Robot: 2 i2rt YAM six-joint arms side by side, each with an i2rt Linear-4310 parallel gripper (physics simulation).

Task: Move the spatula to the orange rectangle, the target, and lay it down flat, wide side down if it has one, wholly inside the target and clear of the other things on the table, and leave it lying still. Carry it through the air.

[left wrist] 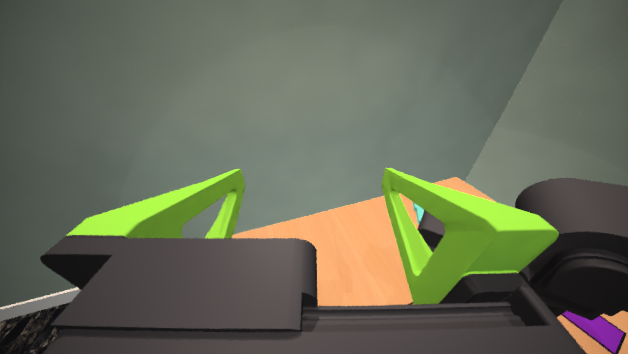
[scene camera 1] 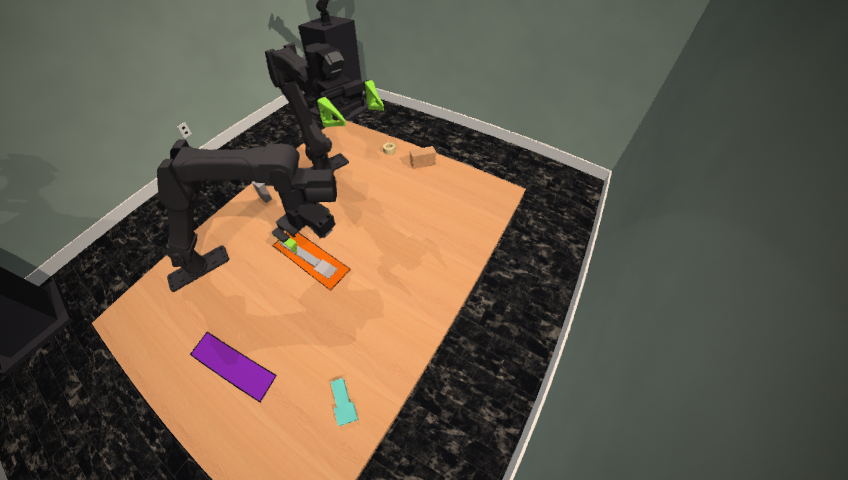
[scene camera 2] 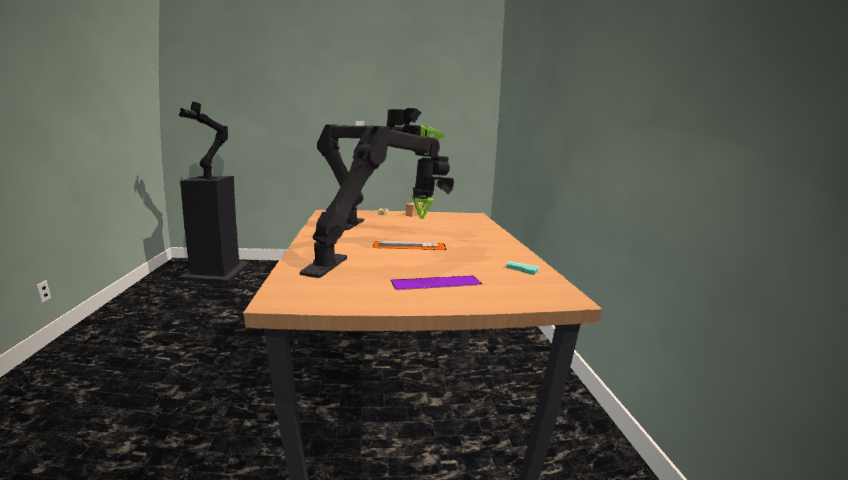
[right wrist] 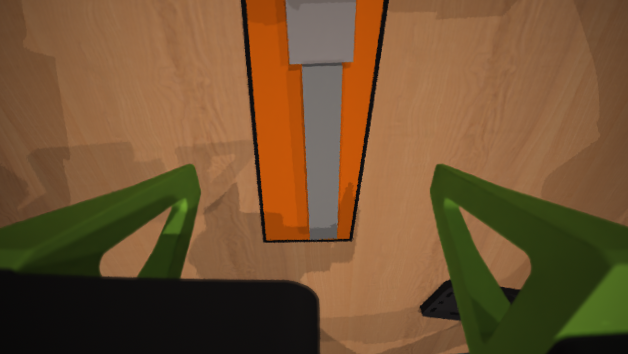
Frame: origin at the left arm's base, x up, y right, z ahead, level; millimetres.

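Seen in the pictures: left gripper, fingertip midpoint: (left wrist: 313, 176) (scene camera 1: 364, 115) (scene camera 2: 441, 135); right gripper, fingertip midpoint: (scene camera 1: 307, 239) (scene camera 2: 420, 216) (right wrist: 315, 177); left arm's base at its link origin: (scene camera 1: 323, 169) (scene camera 2: 349, 224); right arm's base at its link origin: (scene camera 1: 199, 268) (scene camera 2: 325, 266).
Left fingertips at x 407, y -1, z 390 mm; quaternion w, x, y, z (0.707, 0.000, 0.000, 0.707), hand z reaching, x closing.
Observation:
Pixels of each thing's top centre, then the offset from my left fingertips to it. "spot": a spot on its surface instead.
- grey spatula at its top centre: (right wrist: 322, 135) (scene camera 1: 305, 255) (scene camera 2: 408, 242) dx -393, dy +234, dz -63 mm
- purple rectangle at a spot on its surface: (scene camera 2: 436, 282) (scene camera 1: 230, 365) spot: dx -406, dy +556, dz +100 mm
- turquoise spatula-shaped thing at its top centre: (scene camera 1: 342, 400) (scene camera 2: 522, 265) (left wrist: 422, 210) dx -392, dy +362, dz +347 mm
- brown block at its top centre: (scene camera 1: 422, 151) (scene camera 2: 414, 203) dx -347, dy -313, dz -170 mm
- pale ring at its top centre: (scene camera 1: 389, 146) (scene camera 2: 383, 209) dx -382, dy -262, dz -316 mm
- small grey piece at its top centre: (scene camera 1: 257, 182) dx -331, dy +238, dz -398 mm
The grey spatula (scene camera 1: 307, 256) (scene camera 2: 399, 243) (right wrist: 322, 150) lies flat on the orange rectangle (scene camera 1: 331, 283) (scene camera 2: 442, 246) (right wrist: 277, 150), lengthwise along it. In the right wrist view its handle end is at or very close to the black border; I cannot tell whether it is wholly inside. Its wide head runs out of that view at the top. My right gripper (scene camera 2: 422, 215) (right wrist: 315, 177) is open and empty, above the handle end and clear of the table. My left gripper (scene camera 1: 363, 117) (scene camera 2: 442, 135) (left wrist: 313, 176) is open and empty, high at the back, away from the spatula.
A purple rectangle (scene camera 1: 233, 366) (scene camera 2: 436, 282) and a turquoise spatula-shaped thing (scene camera 1: 343, 403) (scene camera 2: 522, 268) lie toward the front. A brown block (scene camera 1: 422, 157) (scene camera 2: 410, 209) and a pale ring (scene camera 1: 389, 152) (scene camera 2: 382, 211) are at the back. A small grey piece (scene camera 1: 261, 191) shows behind my right arm.

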